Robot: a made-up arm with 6 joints. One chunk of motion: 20 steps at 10 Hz.
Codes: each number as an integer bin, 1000 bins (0 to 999) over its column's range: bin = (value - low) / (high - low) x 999, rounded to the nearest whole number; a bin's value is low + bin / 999 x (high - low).
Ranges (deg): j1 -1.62..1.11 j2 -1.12..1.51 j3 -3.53..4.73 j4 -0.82..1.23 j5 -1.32..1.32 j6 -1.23..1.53
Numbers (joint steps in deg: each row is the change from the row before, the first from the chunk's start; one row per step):
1: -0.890 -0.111 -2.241 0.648 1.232 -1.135
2: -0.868 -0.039 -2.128 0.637 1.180 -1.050
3: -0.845 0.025 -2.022 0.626 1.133 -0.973
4: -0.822 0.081 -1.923 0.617 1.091 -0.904
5: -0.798 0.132 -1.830 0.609 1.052 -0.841
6: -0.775 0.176 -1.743 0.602 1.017 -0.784
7: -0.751 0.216 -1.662 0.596 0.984 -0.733
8: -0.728 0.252 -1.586 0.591 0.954 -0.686
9: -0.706 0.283 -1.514 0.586 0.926 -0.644
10: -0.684 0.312 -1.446 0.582 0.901 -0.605
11: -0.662 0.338 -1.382 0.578 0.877 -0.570
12: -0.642 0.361 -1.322 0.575 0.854 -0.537
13: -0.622 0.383 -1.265 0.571 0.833 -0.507
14: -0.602 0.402 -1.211 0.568 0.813 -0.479
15: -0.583 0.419 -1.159 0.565 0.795 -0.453
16: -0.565 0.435 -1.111 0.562 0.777 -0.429
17: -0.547 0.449 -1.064 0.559 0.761 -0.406
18: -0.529 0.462 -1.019 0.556 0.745 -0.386
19: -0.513 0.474 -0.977 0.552 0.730 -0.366
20: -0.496 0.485 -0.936 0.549 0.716 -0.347
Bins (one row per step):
1: 267 383 156 715 966 34
2: 275 411 170 710 946 65
3: 284 435 182 705 928 93
4: 292 456 194 700 912 118
5: 301 476 206 696 898 141
6: 309 492 216 693 884 161
7: 318 507 226 690 872 180
8: 326 521 235 688 861 197
9: 334 533 244 685 850 212
10: 343 544 252 683 840 226
11: 351 554 260 681 831 239
12: 358 563 267 680 823 251
13: 365 571 274 678 815 262
14: 373 578 280 676 807 272
15: 379 585 287 675 800 281
16: 386 591 293 673 794 290
17: 393 596 298 672 787 298
18: 399 601 304 671 781 305
19: 405 605 309 669 776 313
20: 411 610 314 667 770 320

